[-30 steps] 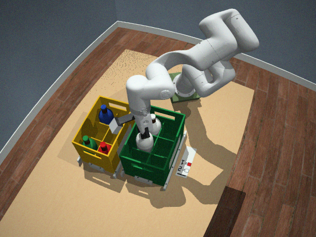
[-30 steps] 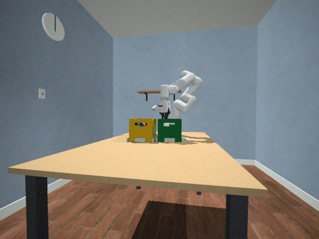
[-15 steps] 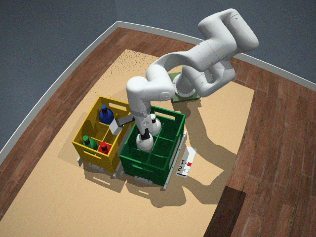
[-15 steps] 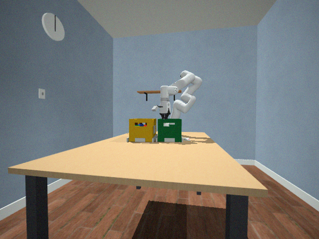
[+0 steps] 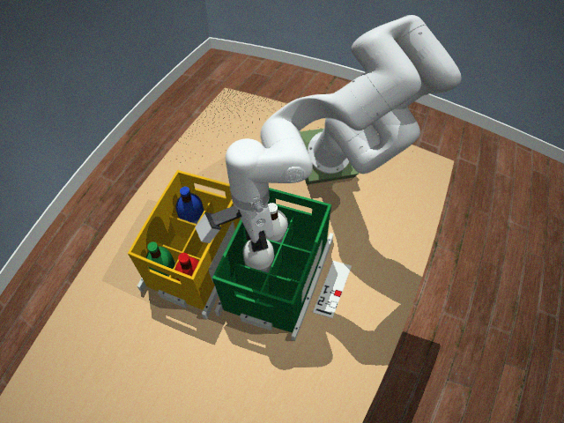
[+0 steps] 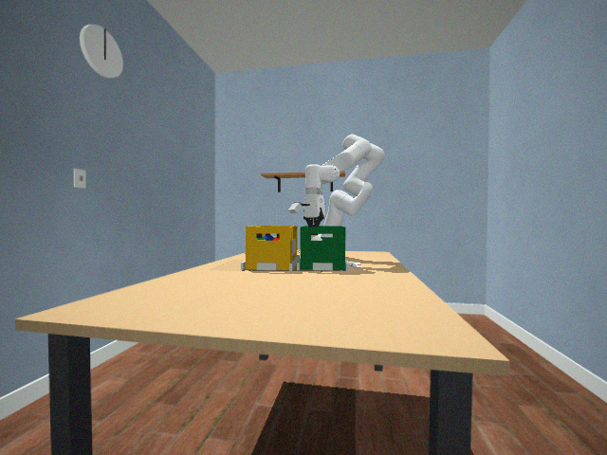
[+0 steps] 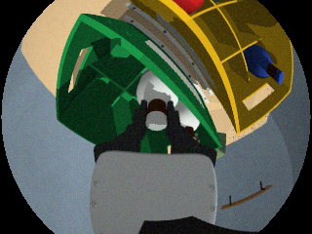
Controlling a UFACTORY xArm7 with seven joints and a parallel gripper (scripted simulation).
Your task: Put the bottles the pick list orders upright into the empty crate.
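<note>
The green crate is 80 mm below my hand, 40 mm to the left of it and 20 mm behind it. The rest, counted from my hand: red-labelled bottle 150 mm ahead, 90 mm to the right, 80 mm below; then blue bottle 240 mm to the right, 80 mm below, 10 mm ahead; then yellow crate 160 mm to the right, 80 mm below, 80 mm ahead.
</note>
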